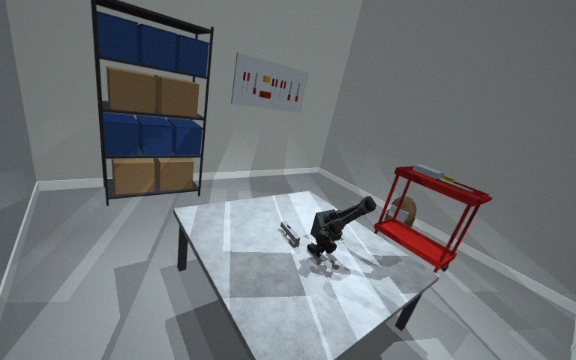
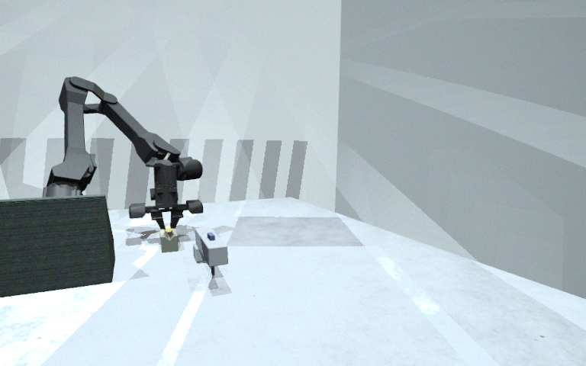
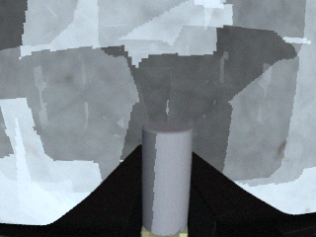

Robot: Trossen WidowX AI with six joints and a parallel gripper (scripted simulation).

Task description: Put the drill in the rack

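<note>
Now: the rack 60 mm to the right of my gripper tip and 10 mm above it. The rest, counted from my gripper tip: grey holder block: 90 mm ahead, 220 mm to the right, 40 mm above.
</note>
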